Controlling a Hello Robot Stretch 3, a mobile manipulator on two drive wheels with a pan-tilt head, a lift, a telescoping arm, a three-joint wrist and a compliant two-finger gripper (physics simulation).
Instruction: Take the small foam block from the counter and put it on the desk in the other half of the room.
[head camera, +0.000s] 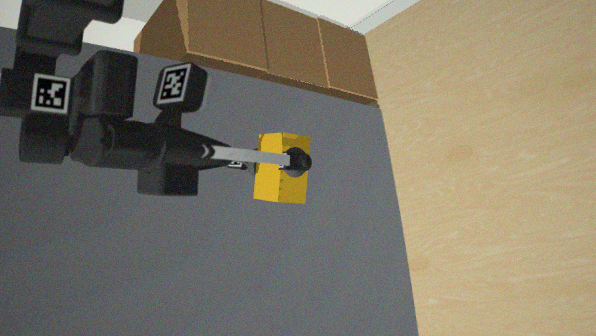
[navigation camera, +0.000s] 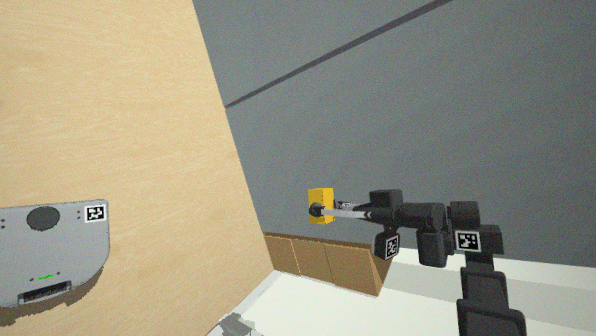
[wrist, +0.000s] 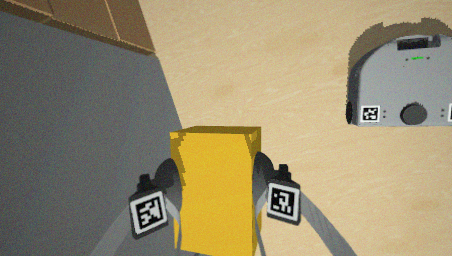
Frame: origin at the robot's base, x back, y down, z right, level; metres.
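Where they show: gripper, fingertip midpoint: (head camera: 282, 163) (navigation camera: 321, 207); robot's base at its link origin: (navigation camera: 44, 216).
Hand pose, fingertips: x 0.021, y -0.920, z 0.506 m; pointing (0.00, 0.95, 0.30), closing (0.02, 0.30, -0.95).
Each offset is from my fingertips to the top centre of the thing. "spot": to the spot under its first point. Level surfaces: height alone.
The small foam block @[dz -0.006, dx -0.007, dy -0.031 m] (head camera: 292, 190) (navigation camera: 326, 195) (wrist: 215, 220) is yellow and box-shaped. My gripper (head camera: 275, 162) (navigation camera: 327, 208) (wrist: 214, 173) is shut on it, with one rounded fingertip pressed against each of two opposite sides. In the head view the block shows in front of a large flat grey surface (head camera: 210, 260) (navigation camera: 400, 120) (wrist: 75, 125). A gap or contact between the block and that surface cannot be made out. I cannot tell whether the grey surface belongs to the desk or the counter.
A brown unit with several panels @[spot: dz +0.613, dx +0.414, dy +0.515 m] (head camera: 295, 50) (navigation camera: 315, 262) (wrist: 85, 25) stands along one edge of the grey surface. The pale wood floor @[dy +0.919 m] (head camera: 490, 190) (navigation camera: 125, 125) (wrist: 250, 65) borders it. My grey base (navigation camera: 55, 250) (wrist: 390, 85) stands on the floor.
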